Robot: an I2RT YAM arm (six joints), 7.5 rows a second.
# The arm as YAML. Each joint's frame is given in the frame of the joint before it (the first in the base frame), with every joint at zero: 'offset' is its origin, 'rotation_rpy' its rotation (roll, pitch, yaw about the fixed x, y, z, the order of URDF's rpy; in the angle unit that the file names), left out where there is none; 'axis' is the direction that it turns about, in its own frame. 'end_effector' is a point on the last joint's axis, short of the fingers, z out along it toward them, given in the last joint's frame.
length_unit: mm
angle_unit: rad
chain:
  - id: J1
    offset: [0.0, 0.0, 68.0]
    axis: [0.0, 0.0, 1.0]
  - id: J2
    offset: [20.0, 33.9, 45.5]
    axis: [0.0, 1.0, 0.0]
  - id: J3
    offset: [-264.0, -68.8, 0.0]
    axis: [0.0, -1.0, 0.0]
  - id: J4
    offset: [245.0, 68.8, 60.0]
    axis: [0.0, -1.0, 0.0]
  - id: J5
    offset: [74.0, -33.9, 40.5]
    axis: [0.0, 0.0, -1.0]
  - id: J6
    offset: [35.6, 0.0, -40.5]
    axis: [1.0, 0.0, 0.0]
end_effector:
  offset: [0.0, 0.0, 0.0]
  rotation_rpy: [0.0, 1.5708, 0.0]
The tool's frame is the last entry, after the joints.
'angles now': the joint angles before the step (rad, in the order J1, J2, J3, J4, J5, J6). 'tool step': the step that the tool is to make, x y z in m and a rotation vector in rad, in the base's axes. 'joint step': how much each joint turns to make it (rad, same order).
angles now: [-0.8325 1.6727 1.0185 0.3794 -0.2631 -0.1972]
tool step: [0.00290 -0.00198 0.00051 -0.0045 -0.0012 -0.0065]
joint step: [0.0030 0.0116 0.0134 0.0024 0.0097 0.0005]
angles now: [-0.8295 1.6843 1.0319 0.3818 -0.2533 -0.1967]
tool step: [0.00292 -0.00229 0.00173 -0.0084 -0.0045 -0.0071]
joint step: [0.0024 0.0109 0.0157 0.0044 0.0098 0.0002]
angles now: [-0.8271 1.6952 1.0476 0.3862 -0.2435 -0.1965]
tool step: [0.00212 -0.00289 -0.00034 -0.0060 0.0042 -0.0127]
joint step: [0.0003 0.0130 0.0133 0.0004 0.0144 -0.0037]
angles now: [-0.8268 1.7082 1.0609 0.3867 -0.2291 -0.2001]
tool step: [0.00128 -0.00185 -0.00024 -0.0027 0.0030 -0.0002]
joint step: [-0.0007 0.0083 0.0091 -0.0017 0.0005 -0.0041]
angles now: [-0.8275 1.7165 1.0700 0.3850 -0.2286 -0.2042]
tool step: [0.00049 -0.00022 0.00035 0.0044 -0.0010 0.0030]
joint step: [0.0002 0.0012 0.0038 -0.0044 -0.0037 0.0029]
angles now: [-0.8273 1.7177 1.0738 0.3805 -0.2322 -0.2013]
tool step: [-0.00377 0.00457 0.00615 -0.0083 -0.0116 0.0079]
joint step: [0.0001 -0.0296 -0.0141 -0.0014 -0.0083 0.0009]
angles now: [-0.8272 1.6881 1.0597 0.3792 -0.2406 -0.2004]
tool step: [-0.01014 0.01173 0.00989 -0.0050 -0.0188 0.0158]
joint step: [-0.0004 -0.0697 -0.0423 -0.0094 -0.0182 0.0065]
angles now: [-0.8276 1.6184 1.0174 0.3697 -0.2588 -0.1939]
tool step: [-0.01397 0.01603 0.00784 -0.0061 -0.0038 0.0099]
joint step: [0.0007 -0.0905 -0.0605 -0.0238 -0.0086 -0.0035]
